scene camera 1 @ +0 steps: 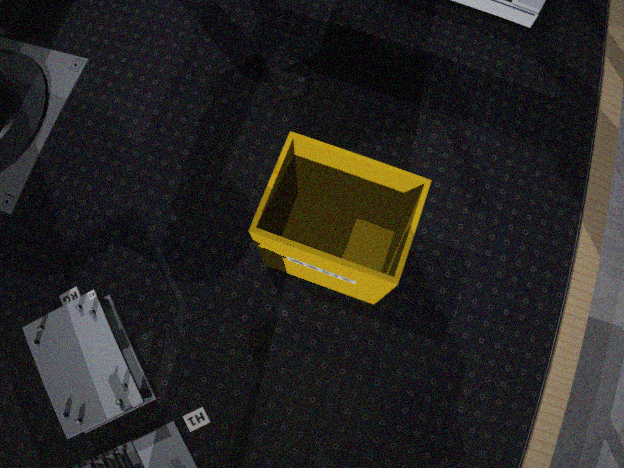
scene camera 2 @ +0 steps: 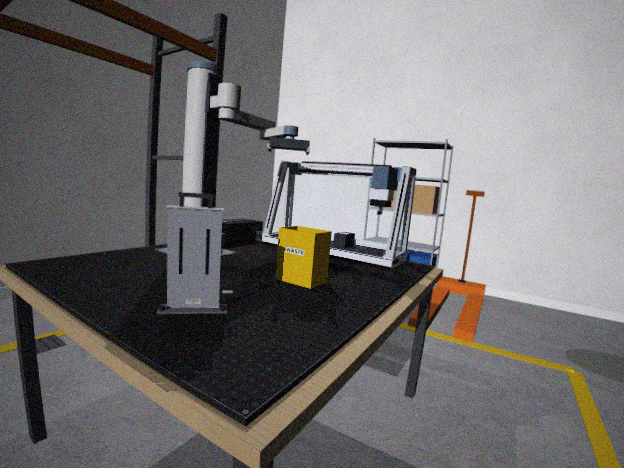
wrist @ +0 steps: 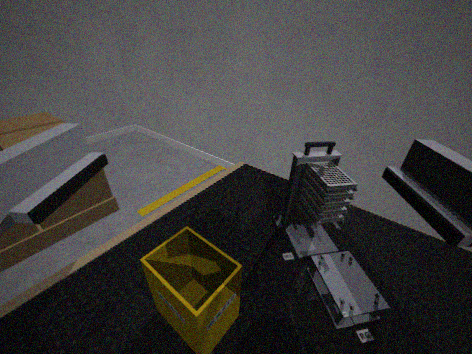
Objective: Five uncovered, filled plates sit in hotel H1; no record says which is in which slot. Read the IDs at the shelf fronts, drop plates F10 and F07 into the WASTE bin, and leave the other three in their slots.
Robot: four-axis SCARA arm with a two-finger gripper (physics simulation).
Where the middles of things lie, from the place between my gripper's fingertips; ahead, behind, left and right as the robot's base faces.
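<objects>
Looking at the hotel base (wrist: 306, 243), I see that my gripper is 510 mm above it, 490 mm to the left of it and 40 mm short of it.
</objects>
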